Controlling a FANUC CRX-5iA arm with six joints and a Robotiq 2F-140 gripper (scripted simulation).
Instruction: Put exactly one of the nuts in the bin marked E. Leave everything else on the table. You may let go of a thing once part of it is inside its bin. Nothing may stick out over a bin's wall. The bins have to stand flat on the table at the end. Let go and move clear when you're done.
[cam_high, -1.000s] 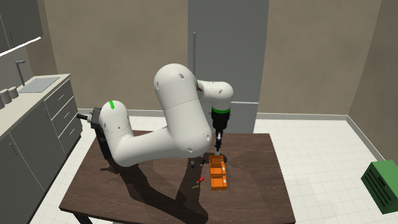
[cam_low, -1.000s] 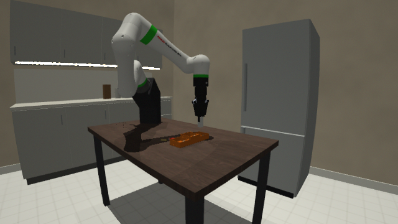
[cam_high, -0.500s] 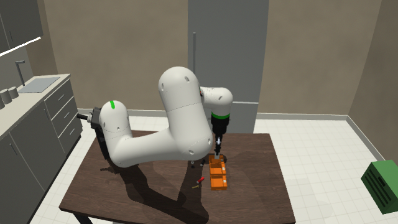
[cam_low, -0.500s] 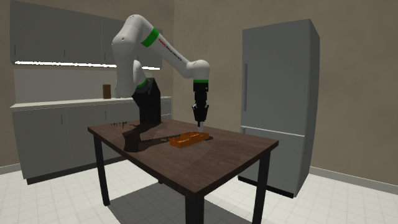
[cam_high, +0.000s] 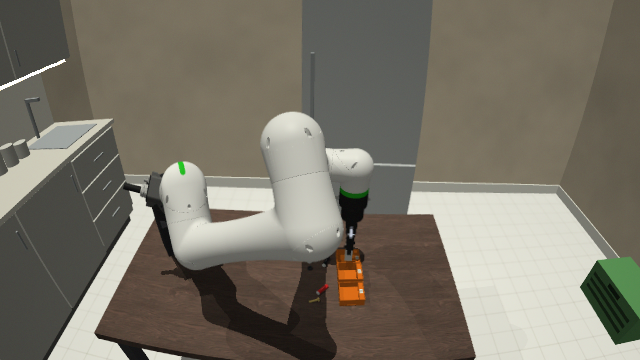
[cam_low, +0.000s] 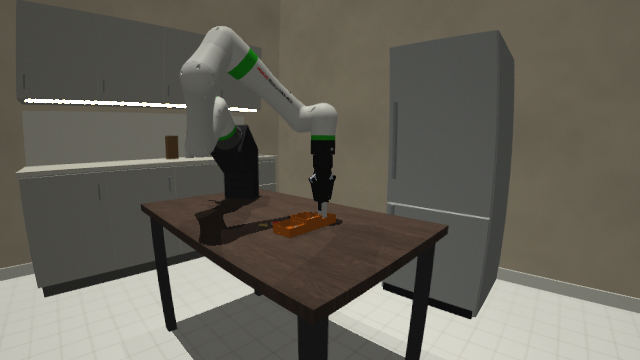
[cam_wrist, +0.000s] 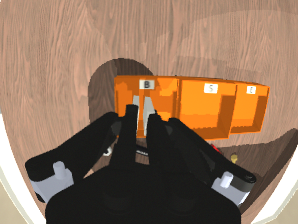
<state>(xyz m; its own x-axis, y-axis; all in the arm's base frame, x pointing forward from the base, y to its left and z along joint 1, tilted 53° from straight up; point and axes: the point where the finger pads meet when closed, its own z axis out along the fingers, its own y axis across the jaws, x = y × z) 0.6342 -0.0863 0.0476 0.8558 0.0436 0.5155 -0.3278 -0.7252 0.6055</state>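
Right now the dark cylinder is 80 mm behind my hand, 20 mm to the left of it and 40 mm below it. Also, from my hand: red piece (130 mm behind, 110 mm to the right, 40 mm below); yellow screw (170 mm behind, 160 mm to the right, 40 mm below).
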